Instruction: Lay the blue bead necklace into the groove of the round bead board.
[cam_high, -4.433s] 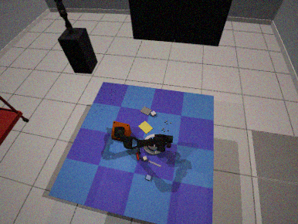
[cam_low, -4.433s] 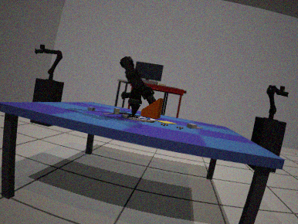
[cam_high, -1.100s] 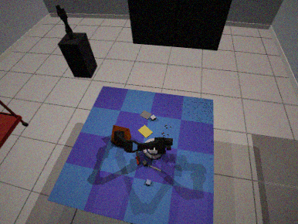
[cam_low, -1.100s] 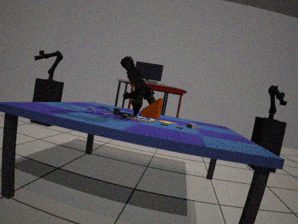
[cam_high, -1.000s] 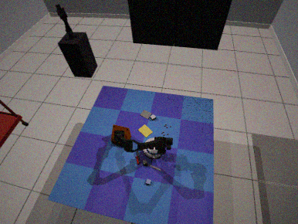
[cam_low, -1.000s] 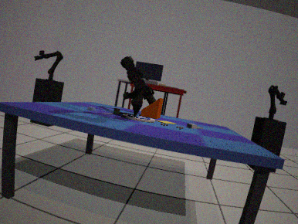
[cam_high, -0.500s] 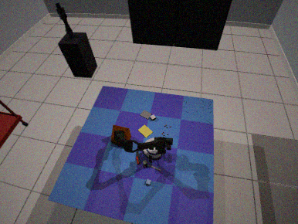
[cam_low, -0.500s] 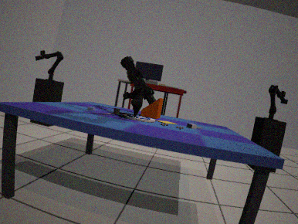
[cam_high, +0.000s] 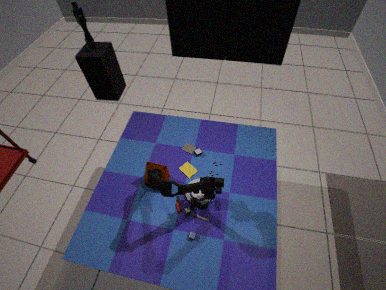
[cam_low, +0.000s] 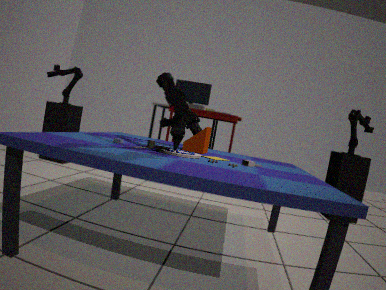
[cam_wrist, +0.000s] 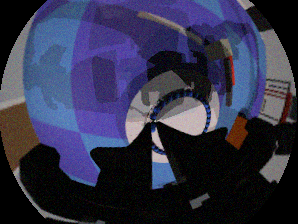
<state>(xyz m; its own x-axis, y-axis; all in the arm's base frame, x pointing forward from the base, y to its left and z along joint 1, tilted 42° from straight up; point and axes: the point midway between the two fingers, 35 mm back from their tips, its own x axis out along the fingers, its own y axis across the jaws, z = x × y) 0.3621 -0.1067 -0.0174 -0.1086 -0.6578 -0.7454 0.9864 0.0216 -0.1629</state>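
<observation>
The round white bead board is 6 cm behind my gripper tip, 2 cm to the left of it and 1 cm below it. Also, from my gripper tip: red-handled tool: 18 cm behind, 10 cm to the right, 2 cm below; yellow card: 18 cm to the left, 17 cm behind, 2 cm below; thin pale stick: 16 cm to the right, 3 cm behind, 2 cm below.
</observation>
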